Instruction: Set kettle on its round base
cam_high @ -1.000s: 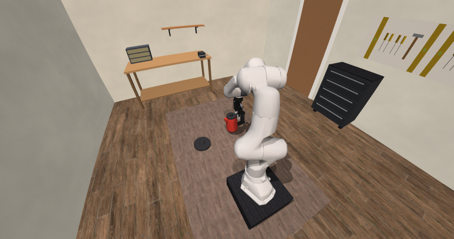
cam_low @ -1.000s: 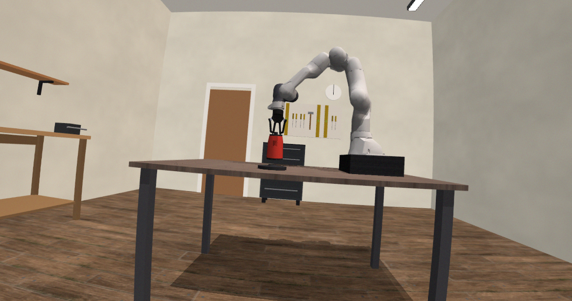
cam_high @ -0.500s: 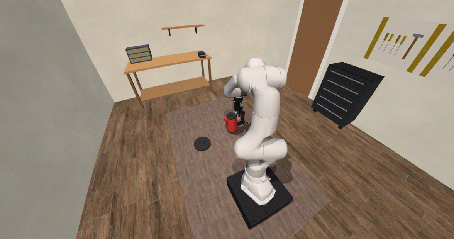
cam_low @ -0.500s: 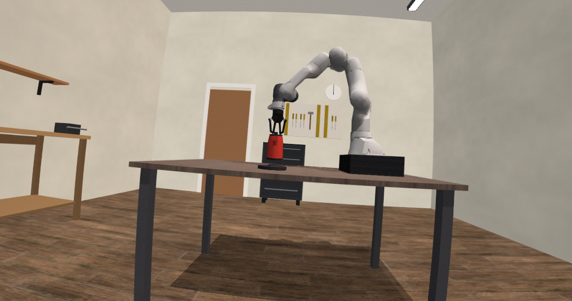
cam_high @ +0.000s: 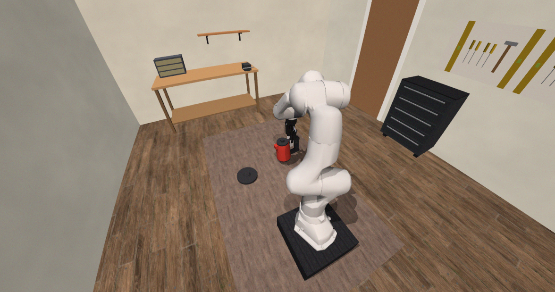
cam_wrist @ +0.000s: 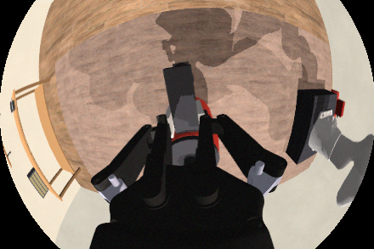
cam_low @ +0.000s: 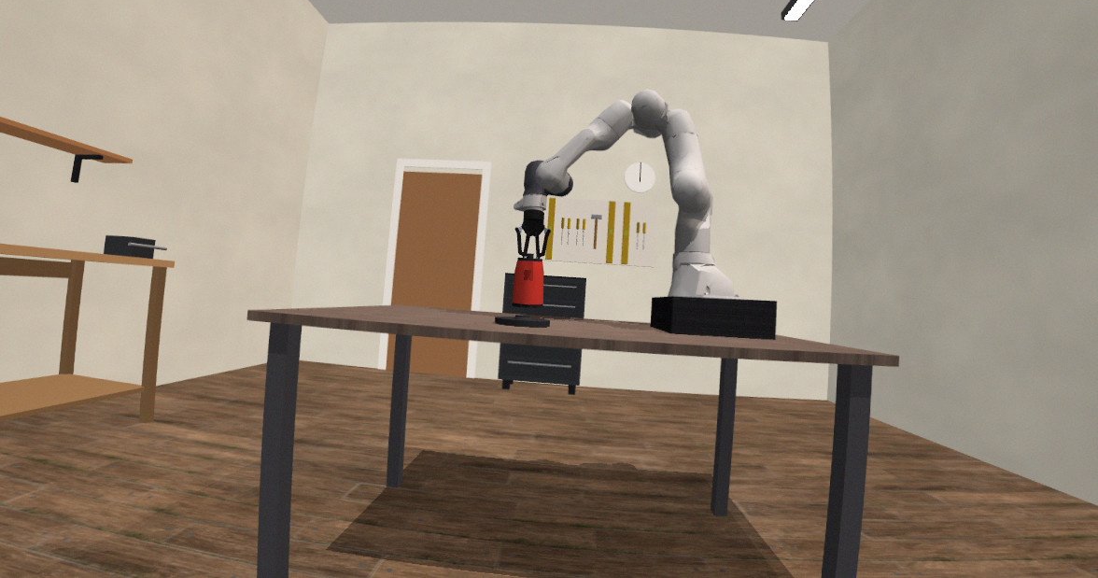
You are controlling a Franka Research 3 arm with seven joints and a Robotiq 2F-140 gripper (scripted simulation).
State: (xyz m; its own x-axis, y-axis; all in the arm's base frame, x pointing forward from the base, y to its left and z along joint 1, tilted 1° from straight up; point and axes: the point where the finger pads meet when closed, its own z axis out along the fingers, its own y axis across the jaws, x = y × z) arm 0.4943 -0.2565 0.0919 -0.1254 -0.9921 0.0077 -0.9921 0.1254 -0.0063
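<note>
My hand is 20 mm to the right of the kettle and 50 mm above it. Round my hand: round black base (30 mm ahead, 360 mm to the left, 170 mm below).
</note>
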